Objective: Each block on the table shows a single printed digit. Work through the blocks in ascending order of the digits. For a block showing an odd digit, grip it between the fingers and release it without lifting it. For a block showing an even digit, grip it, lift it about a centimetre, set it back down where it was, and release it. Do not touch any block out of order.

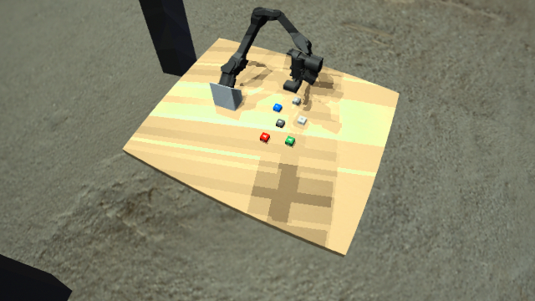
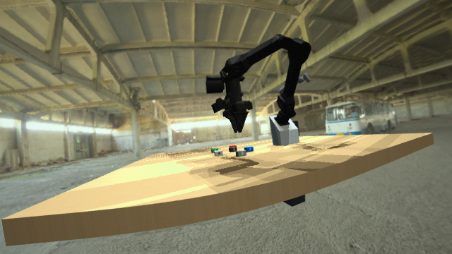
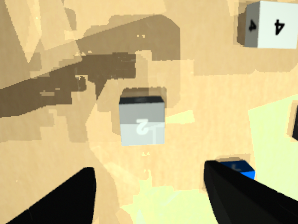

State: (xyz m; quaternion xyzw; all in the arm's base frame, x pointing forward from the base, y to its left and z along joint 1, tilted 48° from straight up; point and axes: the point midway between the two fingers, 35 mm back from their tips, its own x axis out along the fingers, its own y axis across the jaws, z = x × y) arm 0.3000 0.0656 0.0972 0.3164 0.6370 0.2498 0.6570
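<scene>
Now: gripper tip 8 cm above the grey block. From my gripper tip the other things lie so: black block 15 cm to the right, 8 cm below, 3 cm behind; white block 10 cm to the right, 8 cm below, 6 cm ahead; blue block 8 cm below, 7 cm to the right, 7 cm behind.
</scene>
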